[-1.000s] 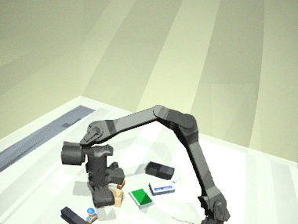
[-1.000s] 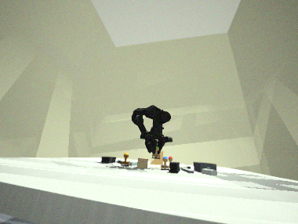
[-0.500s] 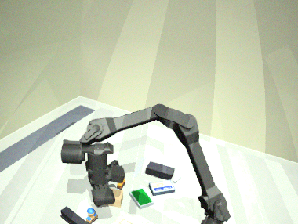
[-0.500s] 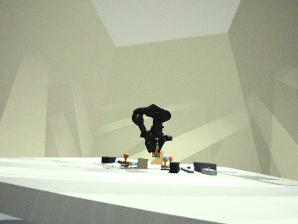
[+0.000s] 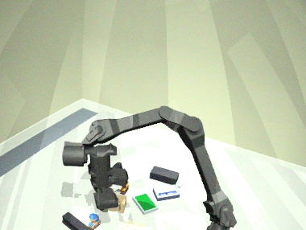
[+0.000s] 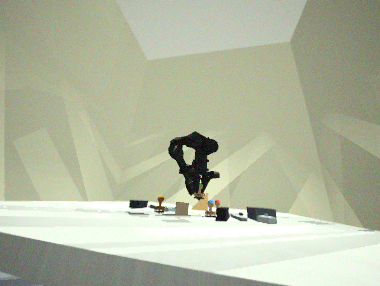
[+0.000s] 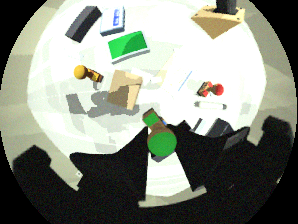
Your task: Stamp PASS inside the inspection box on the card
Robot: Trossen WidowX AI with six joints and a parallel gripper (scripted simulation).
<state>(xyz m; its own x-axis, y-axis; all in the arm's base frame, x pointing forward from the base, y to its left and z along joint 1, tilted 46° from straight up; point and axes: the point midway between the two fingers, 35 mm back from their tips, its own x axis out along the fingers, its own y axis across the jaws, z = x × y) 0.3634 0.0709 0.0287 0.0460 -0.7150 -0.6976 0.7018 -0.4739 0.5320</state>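
Right now the green ink pad is 14 cm to the right of my gripper tip, 8 cm below it and 8 cm behind it. The rest, counted from my gripper tip: green-knob stamp right at my gripper tip; then tan box 7 cm to the right, 6 cm below, 1 cm behind; then blue-knobbed stamp 7 cm below, 5 cm to the left, 1 cm ahead.
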